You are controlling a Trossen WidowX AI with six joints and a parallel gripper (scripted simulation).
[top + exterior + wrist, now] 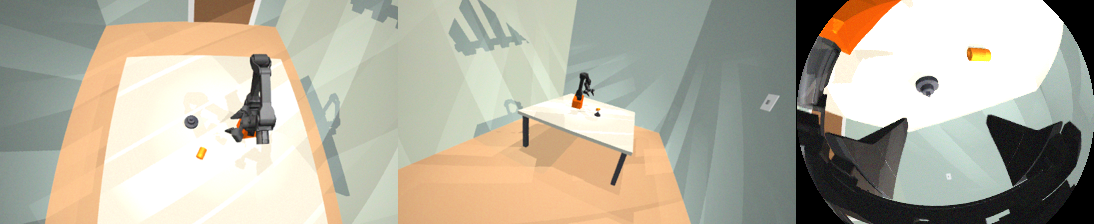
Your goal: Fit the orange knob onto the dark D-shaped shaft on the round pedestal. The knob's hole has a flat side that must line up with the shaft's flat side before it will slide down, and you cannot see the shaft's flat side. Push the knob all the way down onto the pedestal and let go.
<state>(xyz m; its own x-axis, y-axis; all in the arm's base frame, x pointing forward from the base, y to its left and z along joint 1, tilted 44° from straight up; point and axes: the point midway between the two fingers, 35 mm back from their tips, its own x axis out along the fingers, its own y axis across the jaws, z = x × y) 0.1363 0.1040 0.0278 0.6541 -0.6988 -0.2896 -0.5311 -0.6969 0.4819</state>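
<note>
My gripper tip is 13 cm short of the orange knob, 8 cm to the right of it and 19 cm above it. Round my gripper tip: dark pedestal (16 cm ahead, 13 cm to the right, 18 cm below).
</note>
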